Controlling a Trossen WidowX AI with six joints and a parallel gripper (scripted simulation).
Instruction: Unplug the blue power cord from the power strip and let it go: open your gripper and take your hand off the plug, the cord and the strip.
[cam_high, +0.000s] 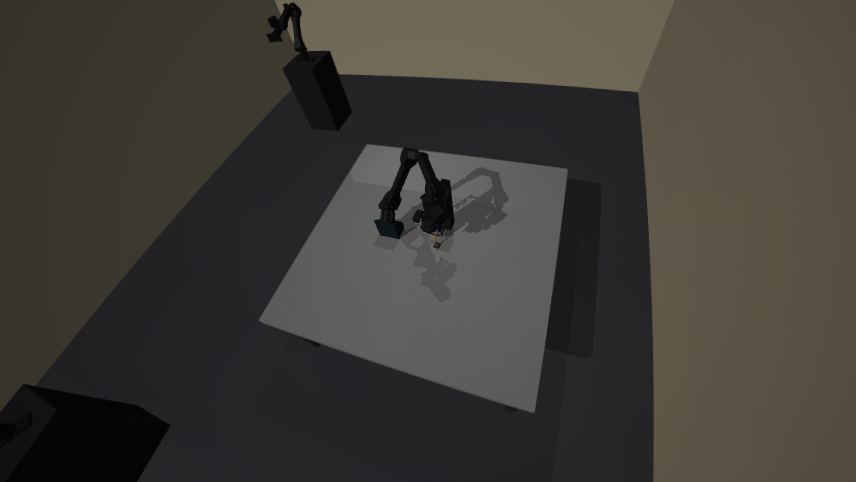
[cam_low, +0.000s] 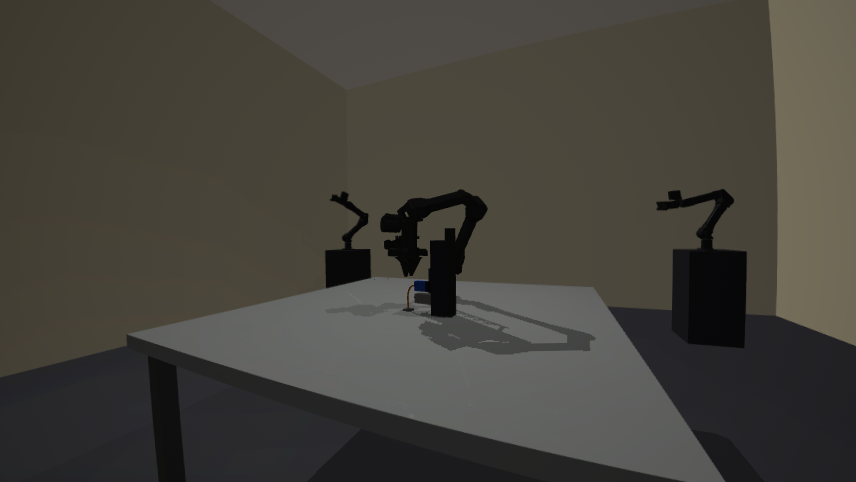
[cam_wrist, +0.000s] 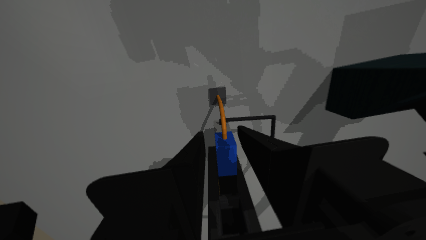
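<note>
Now: gripper tip 70 mm to the right of the blue plug and 20 mm above it.
</note>
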